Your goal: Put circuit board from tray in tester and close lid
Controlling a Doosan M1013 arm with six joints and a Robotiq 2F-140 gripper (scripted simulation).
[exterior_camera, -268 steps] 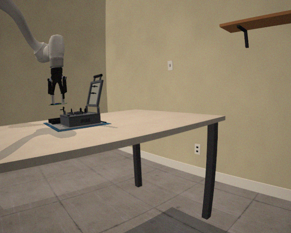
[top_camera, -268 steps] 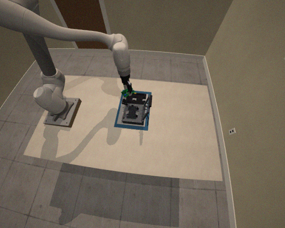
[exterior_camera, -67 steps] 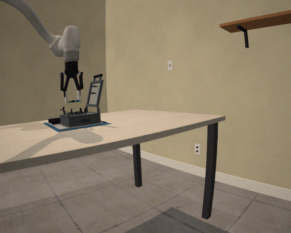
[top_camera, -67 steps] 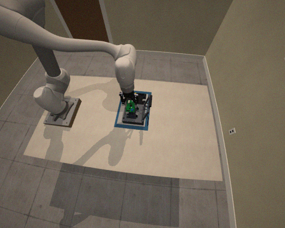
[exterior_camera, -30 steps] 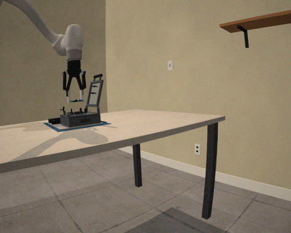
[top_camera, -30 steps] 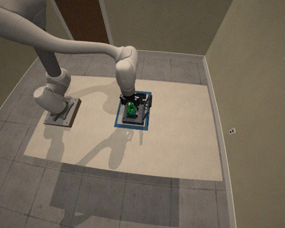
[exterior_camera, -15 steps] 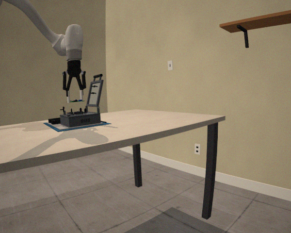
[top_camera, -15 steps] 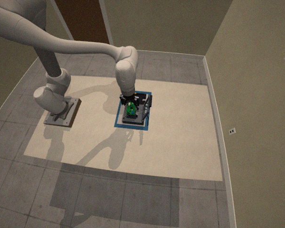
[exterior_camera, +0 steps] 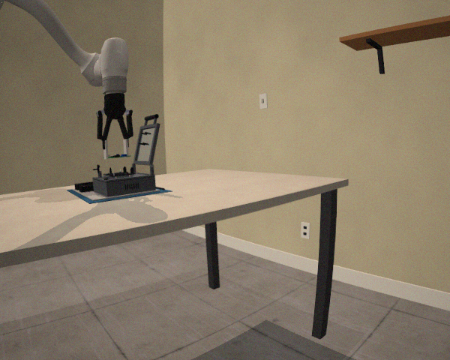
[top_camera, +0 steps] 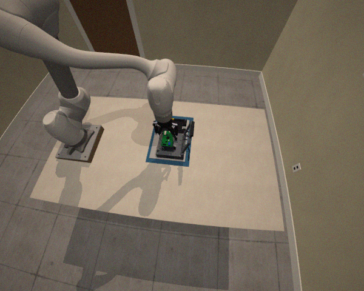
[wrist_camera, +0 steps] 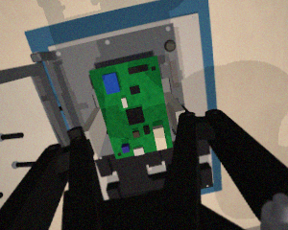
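The tester is 40 mm to the left of my hand, 40 mm below it and 30 mm ahead of it. The rest, counted from my hand: latch hook: 70 mm behind, 60 mm below, 50 mm to the left; pin plate: 80 mm below, 10 mm to the left, 10 mm ahead; tester lid: 120 mm ahead, 30 mm above, 20 mm to the left.
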